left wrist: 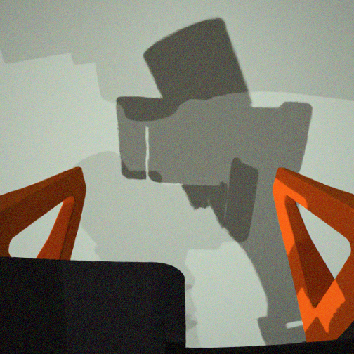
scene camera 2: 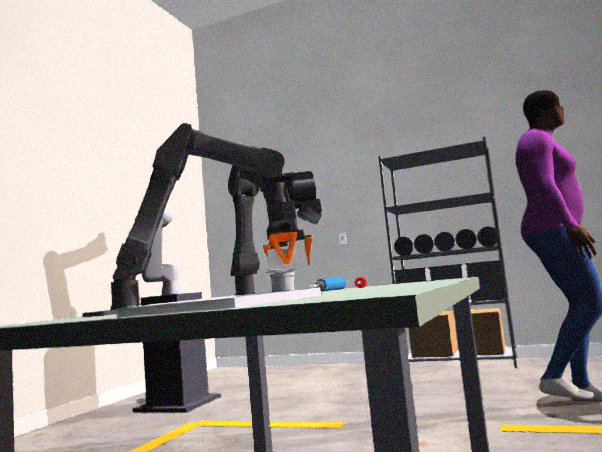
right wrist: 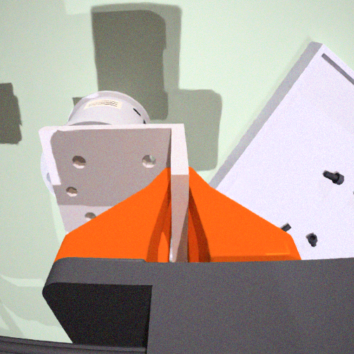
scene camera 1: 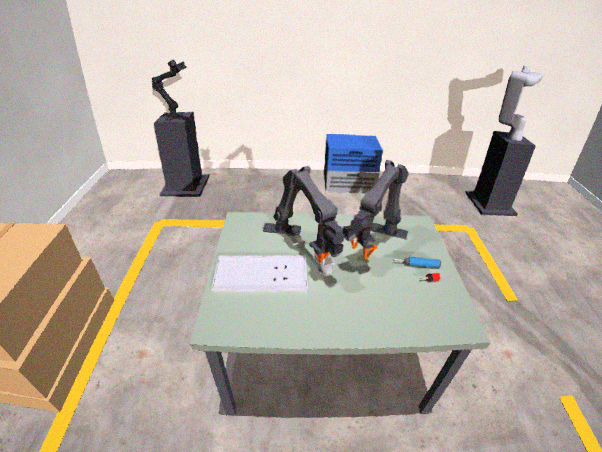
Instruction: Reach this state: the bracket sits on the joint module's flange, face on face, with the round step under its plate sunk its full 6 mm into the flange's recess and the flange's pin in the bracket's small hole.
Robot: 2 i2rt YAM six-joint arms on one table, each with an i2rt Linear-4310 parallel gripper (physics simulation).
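Seen in the pictures: left gripper, fingertip midpoint: (scene camera 1: 360,253); right gripper, fingertip midpoint: (scene camera 2: 286,263) (scene camera 1: 320,262); left arm's base, origin of the base link: (scene camera 1: 389,231); right arm's base, origin of the base link: (scene camera 1: 282,229).
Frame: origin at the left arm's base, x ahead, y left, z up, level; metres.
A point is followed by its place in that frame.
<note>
My right gripper (right wrist: 181,170) is shut on the upright wall of the white L-shaped bracket (right wrist: 116,165). The bracket's plate with several small holes lies over the top of the white round joint module (right wrist: 105,107); only the module's far rim and label show, so I cannot tell whether the plate touches the flange. In scene camera 1 the right gripper (scene camera 1: 322,257) {z 0.081, x 0.464, y -0.252 m} holds the bracket over the module (scene camera 1: 327,267) {z 0.046, x 0.448, y -0.221 m}. In scene camera 2 the bracket (scene camera 2: 279,262) {z 0.086, x 0.455, y -0.268 m} sits just over the module (scene camera 2: 282,281) {z 0.039, x 0.445, y -0.253 m}. My left gripper (scene camera 1: 364,248) {z 0.076, x 0.334, y -0.100 m} is open and empty above bare table (left wrist: 179,211).
A white mat (scene camera 1: 261,273) {z 0.004, x 0.561, y -0.499 m} with several small screws (right wrist: 333,177) lies left of the module. A blue-handled screwdriver (scene camera 1: 421,262) {z 0.033, x 0.233, y 0.193 m} and a red cap (scene camera 1: 431,277) {z 0.028, x 0.317, y 0.250 m} lie at the right. A person (scene camera 2: 554,233) stands beyond the table near a shelf rack (scene camera 2: 442,243).
</note>
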